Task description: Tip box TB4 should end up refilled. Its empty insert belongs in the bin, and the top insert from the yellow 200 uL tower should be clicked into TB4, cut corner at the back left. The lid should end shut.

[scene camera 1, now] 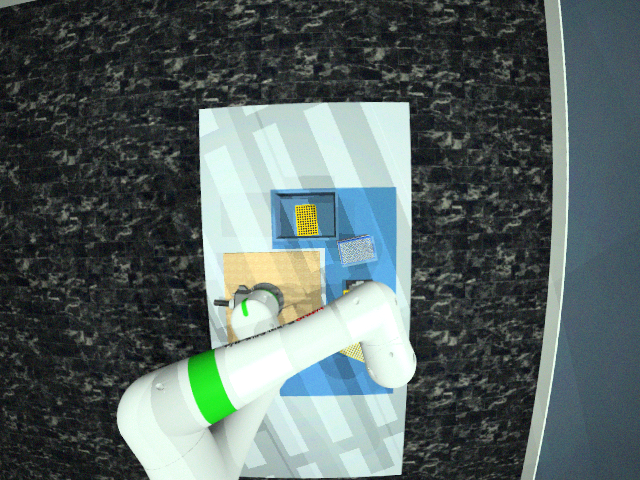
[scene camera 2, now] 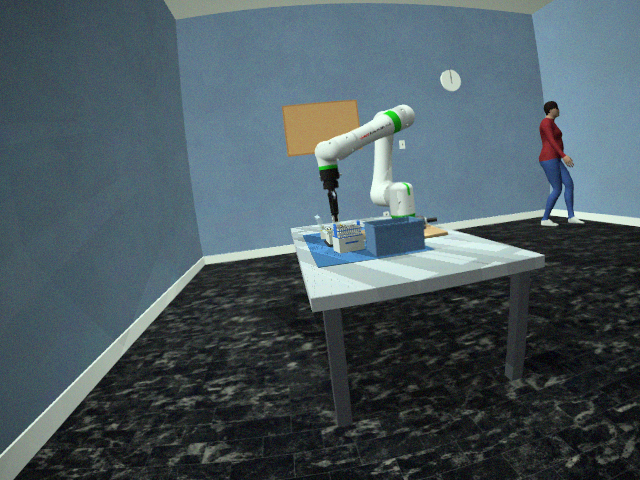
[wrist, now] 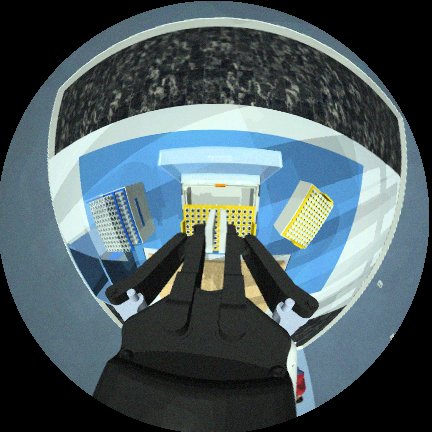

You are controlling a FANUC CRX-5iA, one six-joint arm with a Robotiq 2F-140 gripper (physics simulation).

A blue-and-white tip rack shows in scene camera 1, in scene camera 2 and in the wrist view [118, 221]. One and the same spot on the blue-and-white tip rack: [scene camera 2: 347, 236] is [scene camera 1: 357, 237].
